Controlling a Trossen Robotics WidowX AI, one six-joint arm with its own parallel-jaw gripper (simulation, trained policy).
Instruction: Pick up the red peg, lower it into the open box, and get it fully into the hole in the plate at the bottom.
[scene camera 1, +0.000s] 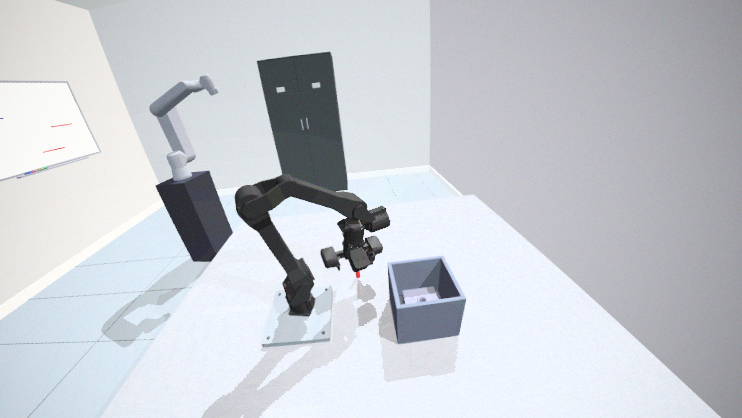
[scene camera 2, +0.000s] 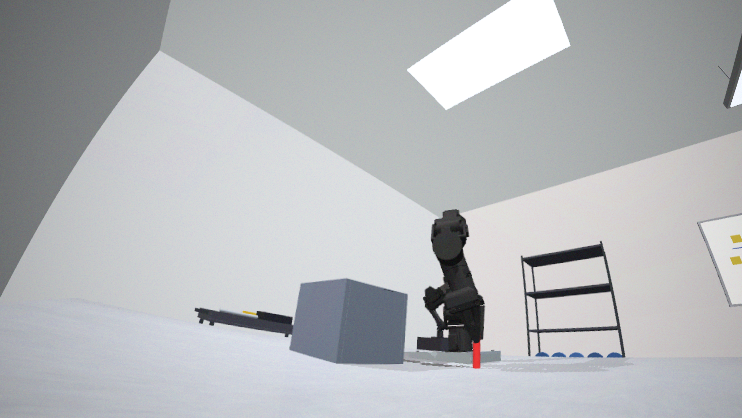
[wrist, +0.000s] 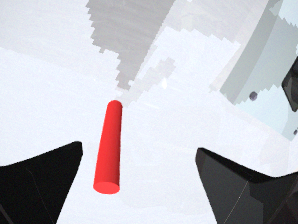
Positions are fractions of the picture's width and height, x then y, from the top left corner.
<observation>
I see my gripper (scene camera 2: 0.65, 0.82), a red peg (wrist: 0.36, 0.80) and a grey box (scene camera 2: 0.46, 0.77).
The grey box shows as well in scene camera 1 (scene camera 1: 0.60, 0.76). My gripper shows as well in scene camera 1 (scene camera 1: 0.47, 0.64) and in the wrist view (wrist: 0.47, 0.68). The wrist view misses the grey box: it is out of frame.
</observation>
